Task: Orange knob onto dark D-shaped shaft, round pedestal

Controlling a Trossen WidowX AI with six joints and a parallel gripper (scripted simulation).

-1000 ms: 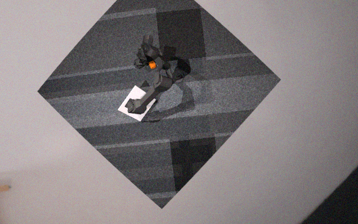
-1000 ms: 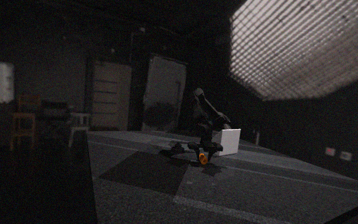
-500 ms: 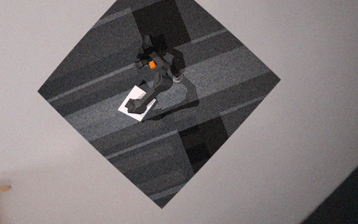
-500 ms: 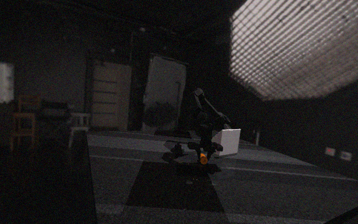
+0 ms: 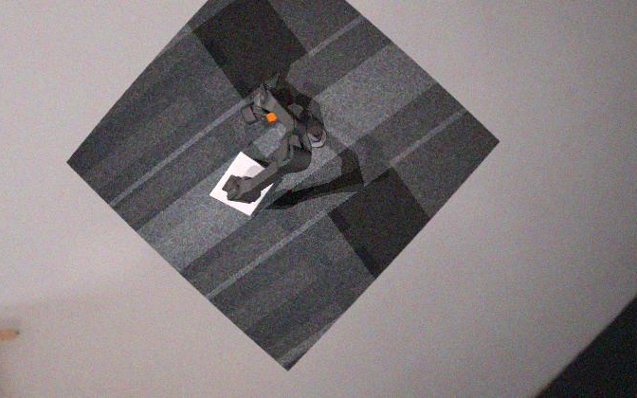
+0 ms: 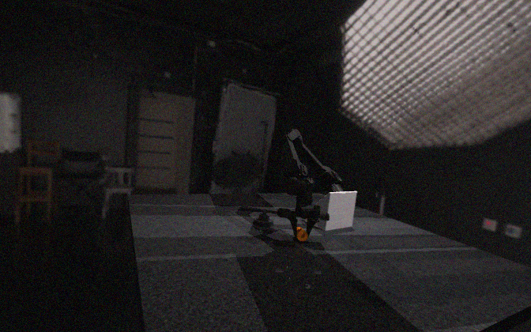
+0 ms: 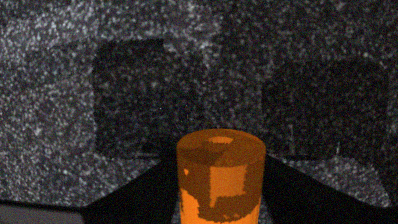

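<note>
Now: gripper tip 1 cm past the orange knob, 1 cm to the left of it and 1 cm below it. From my gripper tip the other things lie so: dark pedestal base: 2 cm ahead, 21 cm to the right, 1 cm above.
</note>
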